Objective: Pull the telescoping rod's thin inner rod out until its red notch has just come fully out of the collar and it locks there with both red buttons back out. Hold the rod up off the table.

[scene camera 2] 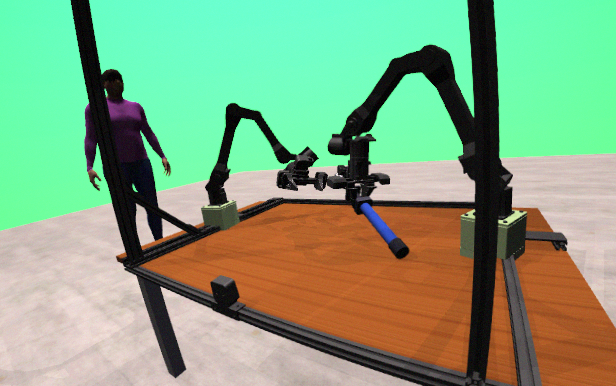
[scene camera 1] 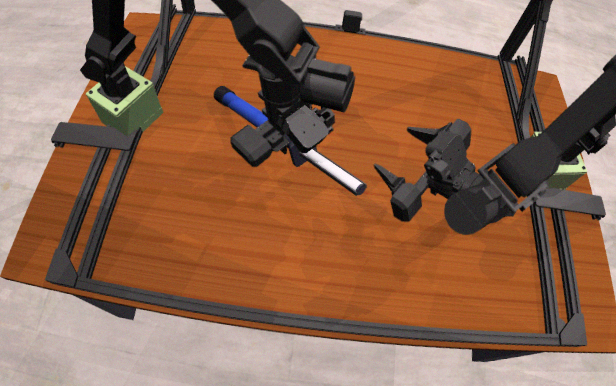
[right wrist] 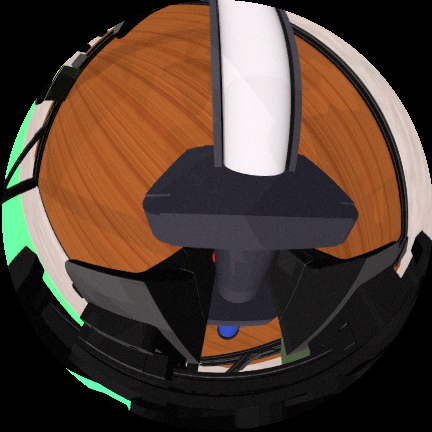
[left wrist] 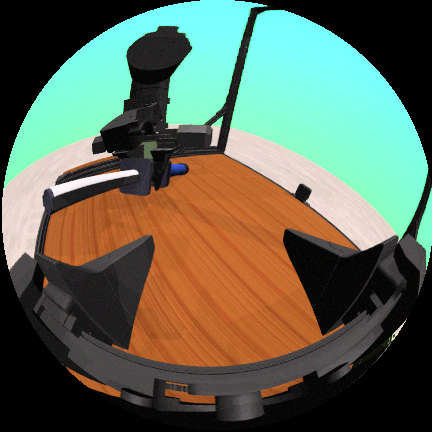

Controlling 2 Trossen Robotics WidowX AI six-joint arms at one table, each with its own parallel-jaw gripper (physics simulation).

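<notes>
The telescoping rod has a blue section [scene camera 1: 244, 109] [scene camera 2: 380, 225] [left wrist: 178, 170] [right wrist: 228, 330] with a black cap, a dark navy flanged collar [scene camera 2: 363, 205] [left wrist: 135, 178] [right wrist: 250, 225] and a white section with dark edges [scene camera 1: 335, 172] [left wrist: 95, 182] [right wrist: 256, 90]. My right gripper [scene camera 1: 292, 145] [scene camera 2: 361, 192] [right wrist: 236, 232] is shut on the collar's narrow middle and holds the rod above the table. A bit of red [right wrist: 215, 257] shows beside one finger; no red notch is visible. My left gripper [scene camera 1: 392, 148] [scene camera 2: 303, 182] [left wrist: 219, 239] is wide open and empty, apart from the white end.
A dark metal frame [scene camera 1: 310, 314] runs around the wooden table [scene camera 1: 225, 250] [scene camera 2: 300, 280], with uprights at its sides. A small black box [scene camera 1: 352, 21] [scene camera 2: 224, 290] [left wrist: 303, 193] sits on the frame. A person [scene camera 2: 125, 125] stands beyond the table in scene camera 2.
</notes>
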